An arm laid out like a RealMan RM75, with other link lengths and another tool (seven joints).
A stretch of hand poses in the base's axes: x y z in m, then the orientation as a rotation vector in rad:
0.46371 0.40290 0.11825 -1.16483 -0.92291 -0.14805
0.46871 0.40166 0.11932 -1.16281 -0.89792 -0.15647
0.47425 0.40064 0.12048 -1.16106 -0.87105 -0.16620
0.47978 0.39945 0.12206 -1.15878 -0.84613 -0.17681
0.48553 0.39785 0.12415 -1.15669 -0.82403 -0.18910
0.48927 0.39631 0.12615 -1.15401 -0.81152 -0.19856
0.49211 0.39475 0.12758 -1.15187 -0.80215 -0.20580
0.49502 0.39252 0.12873 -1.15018 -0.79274 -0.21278
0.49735 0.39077 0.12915 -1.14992 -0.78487 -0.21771
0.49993 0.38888 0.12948 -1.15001 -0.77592 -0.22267
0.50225 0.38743 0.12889 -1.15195 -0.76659 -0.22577
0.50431 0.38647 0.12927 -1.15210 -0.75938 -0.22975
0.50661 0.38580 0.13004 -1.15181 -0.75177 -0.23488
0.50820 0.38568 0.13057 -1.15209 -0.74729 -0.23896
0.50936 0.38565 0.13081 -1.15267 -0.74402 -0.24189
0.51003 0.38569 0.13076 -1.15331 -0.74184 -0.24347
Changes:
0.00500 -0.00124 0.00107 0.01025 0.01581 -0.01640
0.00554 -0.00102 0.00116 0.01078 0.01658 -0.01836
0.00553 -0.00119 0.00158 0.01102 0.01458 -0.01794
0.00575 -0.00160 0.00209 0.01068 0.01143 -0.01795
0.00374 -0.00154 0.00200 0.00813 0.00527 -0.01138
0.00284 -0.00156 0.00143 0.00623 0.00386 -0.00860
0.00291 -0.00223 0.00115 0.00574 0.00399 -0.00862
0.00233 -0.00175 0.00042 0.00348 0.00374 -0.00701
0.00258 -0.00189 0.00033 0.00341 0.00455 -0.00767
0.00232 -0.00145 -0.00059 0.00128 0.00573 -0.00721
0.00206 -0.00096 0.00038 0.00265 0.00366 -0.00621
0.00230 -0.00067 0.00077 0.00345 0.00339 -0.00707
0.00159 -0.00012 0.00053 0.00191 0.00143 -0.00508
0.00116 -0.00003 0.00024 0.00104 0.00106 -0.00381
0.00067 0.00004 -0.00005 0.00036 0.00089 -0.00237

